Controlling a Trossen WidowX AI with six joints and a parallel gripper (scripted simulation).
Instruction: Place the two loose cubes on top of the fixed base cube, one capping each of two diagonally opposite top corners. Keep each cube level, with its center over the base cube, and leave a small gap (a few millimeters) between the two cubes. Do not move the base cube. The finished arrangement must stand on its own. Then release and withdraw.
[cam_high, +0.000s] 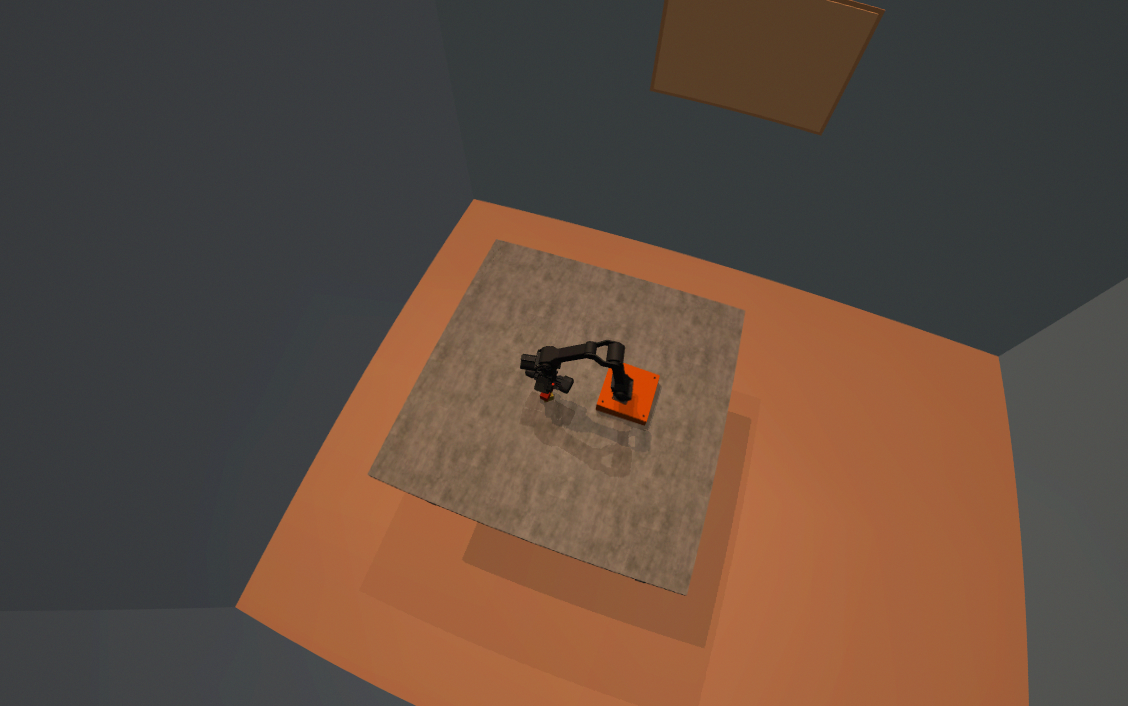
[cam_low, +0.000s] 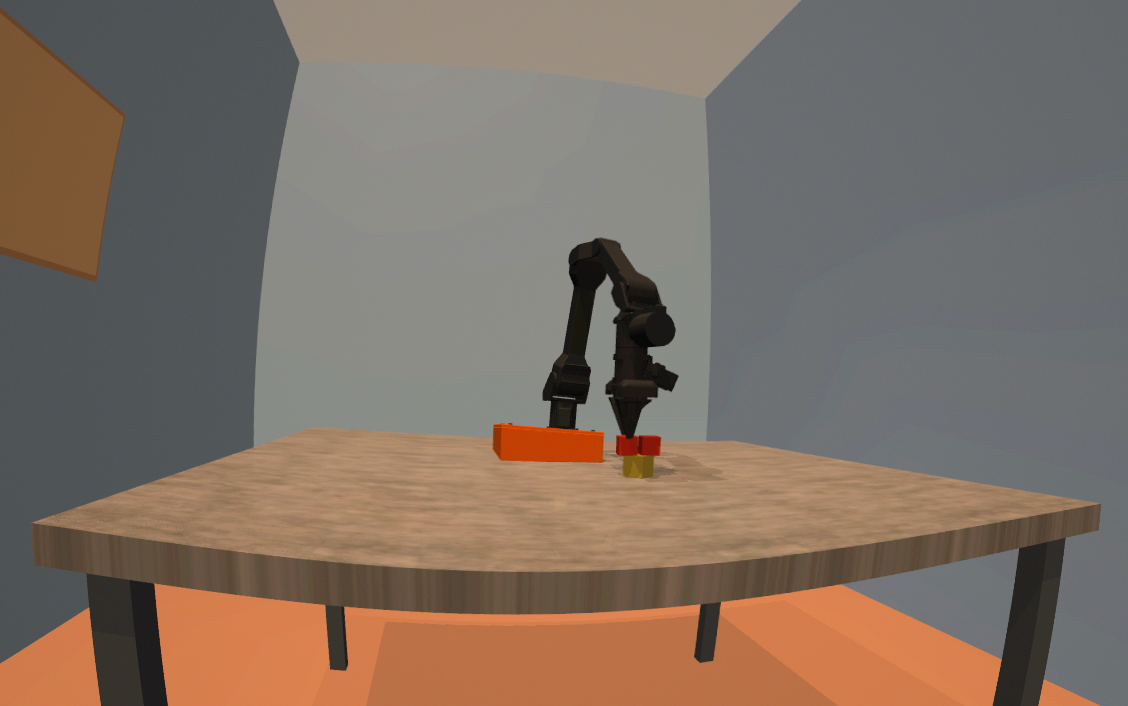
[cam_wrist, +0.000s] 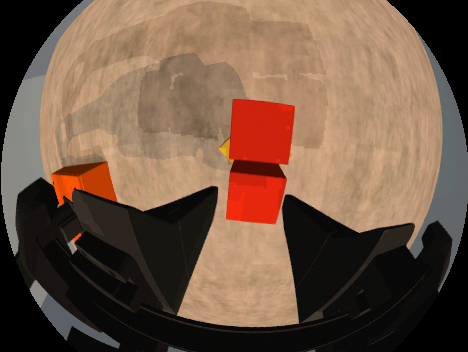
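Right now my gripper tip is 50 mm above the yellow cube and 20 mm to the right of it.
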